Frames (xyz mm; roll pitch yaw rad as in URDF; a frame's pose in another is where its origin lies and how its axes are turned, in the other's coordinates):
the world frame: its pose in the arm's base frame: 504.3 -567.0 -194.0 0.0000 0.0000 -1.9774
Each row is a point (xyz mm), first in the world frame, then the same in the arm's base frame.
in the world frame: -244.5 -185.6 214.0
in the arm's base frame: 430.5 -269.0 20.0
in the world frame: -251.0 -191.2 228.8
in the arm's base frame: 428.0 -260.8 34.8
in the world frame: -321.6 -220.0 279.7
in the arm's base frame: 429.4 -184.6 85.7
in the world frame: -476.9 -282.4 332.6
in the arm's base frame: 433.5 -17.3 138.6
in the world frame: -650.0 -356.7 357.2
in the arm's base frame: 433.8 171.1 163.2
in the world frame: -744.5 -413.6 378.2
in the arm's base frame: 418.9 280.4 184.2
